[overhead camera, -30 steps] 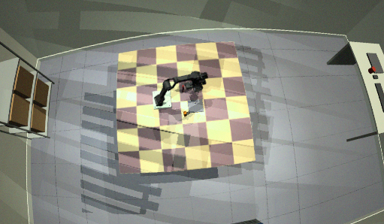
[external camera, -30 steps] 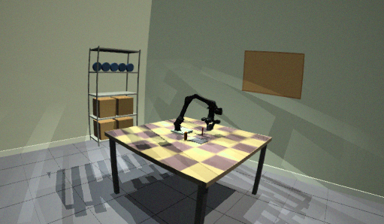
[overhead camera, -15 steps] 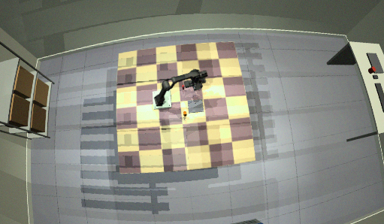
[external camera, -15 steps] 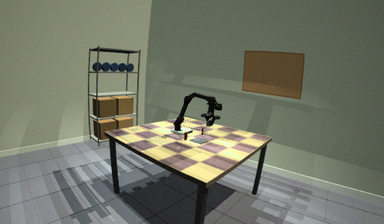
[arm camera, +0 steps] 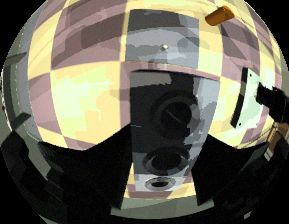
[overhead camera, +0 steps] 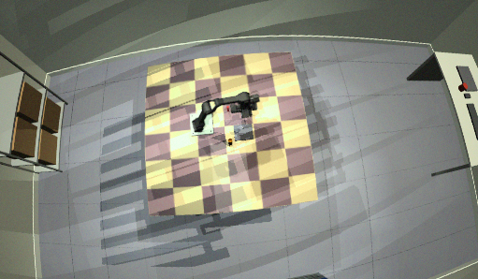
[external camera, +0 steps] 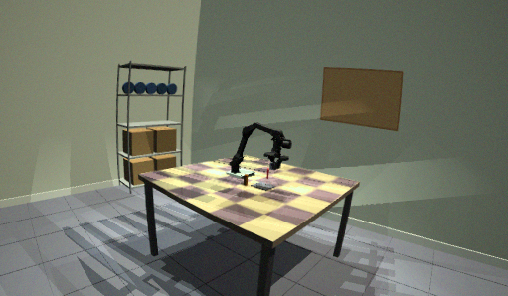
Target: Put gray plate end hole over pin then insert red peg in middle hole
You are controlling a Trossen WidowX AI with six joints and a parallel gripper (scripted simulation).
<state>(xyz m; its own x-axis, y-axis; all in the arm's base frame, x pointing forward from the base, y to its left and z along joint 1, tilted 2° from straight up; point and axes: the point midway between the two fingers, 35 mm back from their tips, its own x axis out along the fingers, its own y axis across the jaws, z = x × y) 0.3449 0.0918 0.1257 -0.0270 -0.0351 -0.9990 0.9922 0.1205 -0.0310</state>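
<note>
The gray base is 120 mm below my gripper tip and 100 mm to the right of it. From my gripper tip the other things lie so: red peg 110 mm behind, 80 mm below, 60 mm to the left; small orange cylinder 200 mm to the right, 100 mm behind, 80 mm below; gray plate 30 mm above.
</note>
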